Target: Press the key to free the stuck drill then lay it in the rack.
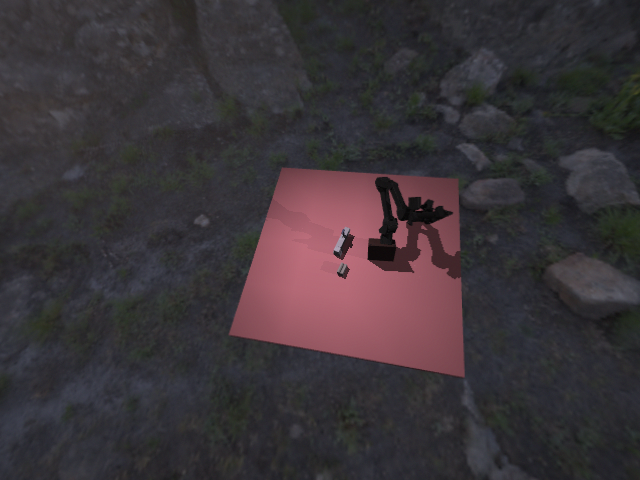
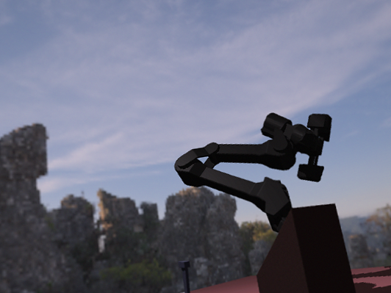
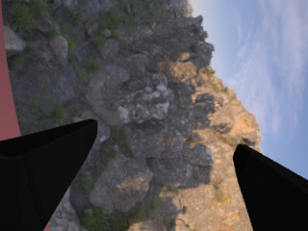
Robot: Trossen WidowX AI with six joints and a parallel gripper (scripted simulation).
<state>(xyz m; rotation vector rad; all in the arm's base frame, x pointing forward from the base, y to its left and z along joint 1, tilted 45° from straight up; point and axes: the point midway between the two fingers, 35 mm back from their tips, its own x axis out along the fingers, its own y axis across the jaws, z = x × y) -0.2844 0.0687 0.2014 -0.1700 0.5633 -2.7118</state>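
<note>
Now: the small dark key 570 mm ahead of my gripper tip, 250 mm below it and 60 mm to the left of it. The rest, counted from my gripper tip: grey block: 580 mm ahead, 300 mm below, 90 mm to the left; dark rack: 540 mm ahead, 330 mm below, 270 mm to the left; drill: 580 mm ahead, 300 mm below, 110 mm to the left.
</note>
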